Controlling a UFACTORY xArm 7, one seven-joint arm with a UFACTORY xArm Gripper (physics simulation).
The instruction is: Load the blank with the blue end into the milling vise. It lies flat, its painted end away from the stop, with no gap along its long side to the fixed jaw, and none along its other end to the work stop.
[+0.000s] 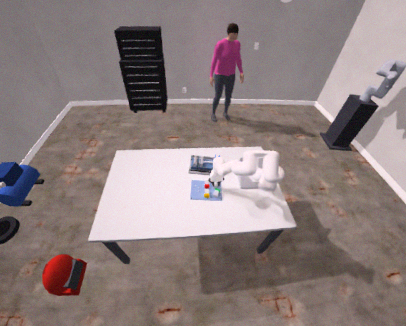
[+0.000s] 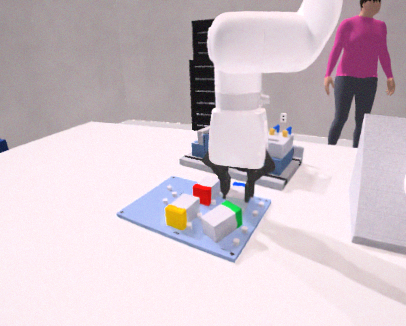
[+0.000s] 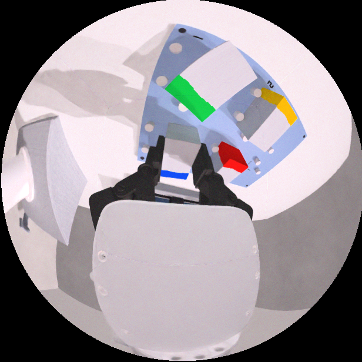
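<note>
The blank with the blue end (image 2: 239,184) (image 3: 181,155) lies flat between the fingers, over the far edge area of the blue plate (image 1: 197,194) (image 2: 142,207) (image 3: 154,102). Its blue end points toward the vise side. My gripper (image 1: 216,184) (image 2: 237,196) (image 3: 179,149) points down and is shut on the blank's long sides. Whether the blank still rests on the plate is hard to tell. The milling vise (image 1: 200,165) (image 2: 283,164) stands behind the plate, partly hidden by my gripper, with blue and grey parts on a grey base.
On the plate stand a green-ended blank (image 2: 217,224) (image 3: 217,75), a yellow-ended blank (image 2: 176,217) (image 3: 270,129) and a red-ended blank (image 2: 202,194) (image 3: 232,156), close to the fingers, among small white pegs. The grey arm base (image 2: 380,185) (image 3: 50,175) stands beside the plate.
</note>
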